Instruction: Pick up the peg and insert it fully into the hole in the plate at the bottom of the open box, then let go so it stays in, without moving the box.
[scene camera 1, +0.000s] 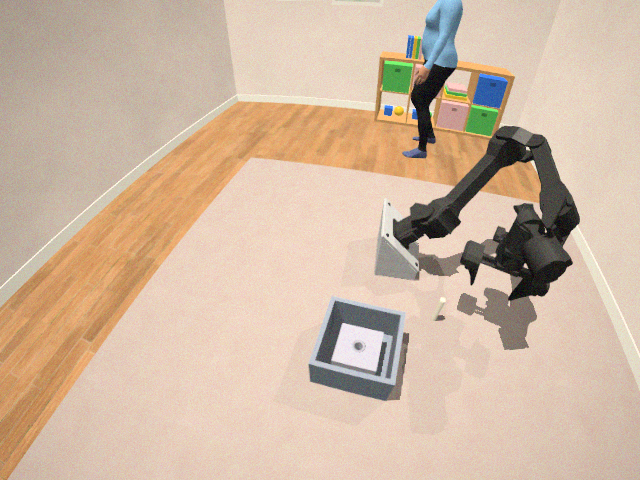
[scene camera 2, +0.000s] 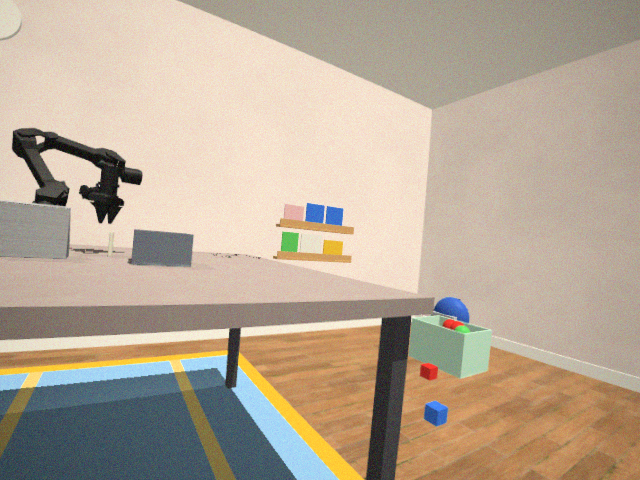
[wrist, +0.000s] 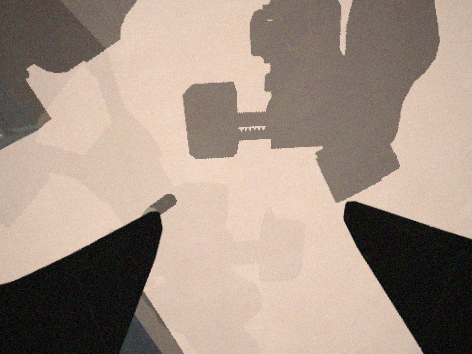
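The pale peg stands upright on the table, between the box and the gripper in scene view 1. In the wrist view the left finger hides nearly all of it; its dark tip shadow shows beside that fingertip. The open grey-blue box stands to the peg's left in scene view 1; a corner of the box shows at the bottom of the wrist view. The white plate with its round hole lies inside. My gripper is open and empty, pointing down above the table, higher than the peg top.
A grey wedge-shaped bracket stands on the table behind the box and peg in scene view 1, close to the arm's forward links. A person stands beyond the table near a cube shelf.
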